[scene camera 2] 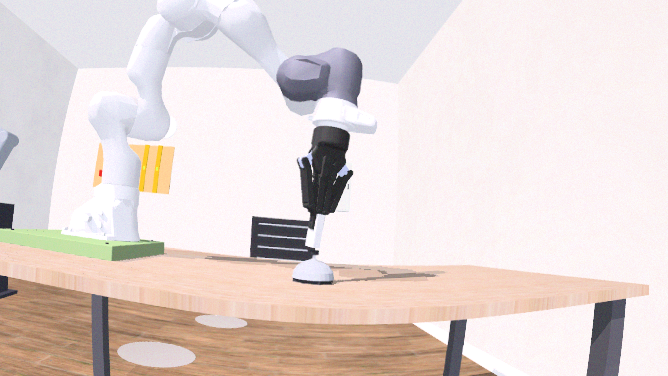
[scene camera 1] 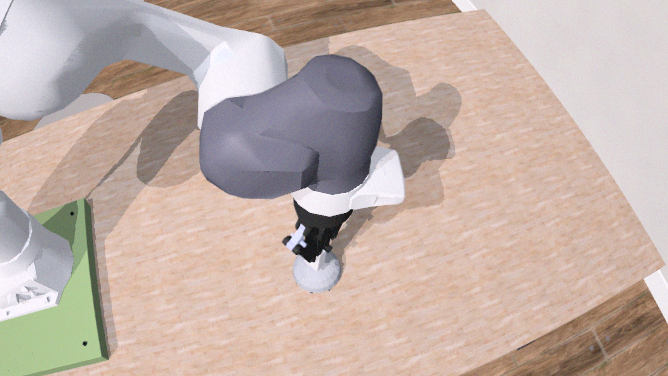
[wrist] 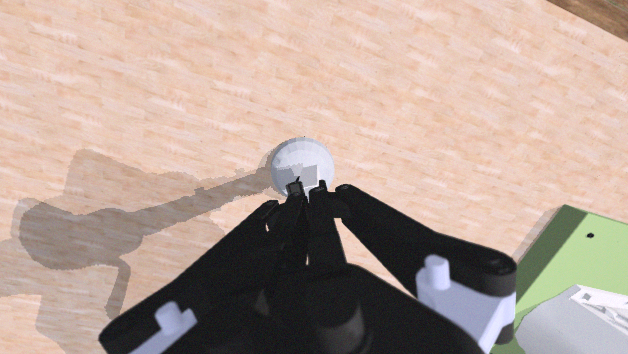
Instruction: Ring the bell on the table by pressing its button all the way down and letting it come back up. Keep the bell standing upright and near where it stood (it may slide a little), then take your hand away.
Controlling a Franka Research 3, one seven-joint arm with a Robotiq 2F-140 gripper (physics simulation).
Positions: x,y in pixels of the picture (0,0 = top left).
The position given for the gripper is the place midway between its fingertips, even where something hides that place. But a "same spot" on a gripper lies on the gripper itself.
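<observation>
The gripper and a bell both appear in scene camera 2, and the wrist view shows the gripper and the bell as well. As for scene camera 1, the gripper is visible in scene camera 1 (314,263), while the bell is visible in scene camera 1 (305,276). On the bell, (scene camera 2: 313,271) and (wrist: 314,146) are the same spot. On the gripper, (scene camera 2: 308,159) and (wrist: 473,285) are likewise the same spot.
</observation>
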